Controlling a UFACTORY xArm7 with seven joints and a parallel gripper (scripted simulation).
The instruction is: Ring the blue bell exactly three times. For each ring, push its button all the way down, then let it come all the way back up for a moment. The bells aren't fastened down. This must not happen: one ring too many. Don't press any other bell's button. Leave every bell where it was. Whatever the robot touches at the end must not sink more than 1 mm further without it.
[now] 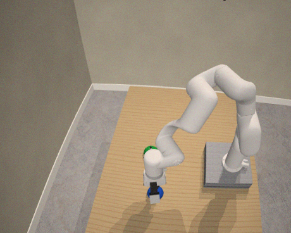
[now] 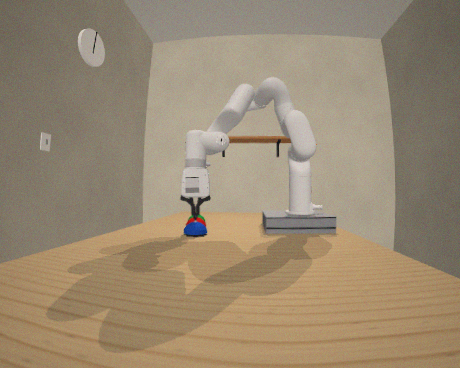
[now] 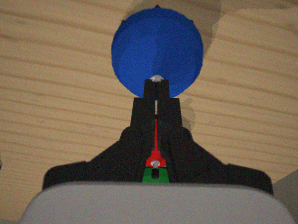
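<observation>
Now: hand 40 mm above the blue bell. From my hand the other things lie so: green bell: 240 mm to the right, 110 mm ahead, 40 mm below; red bell: 120 mm to the right, 50 mm ahead, 40 mm below.
</observation>
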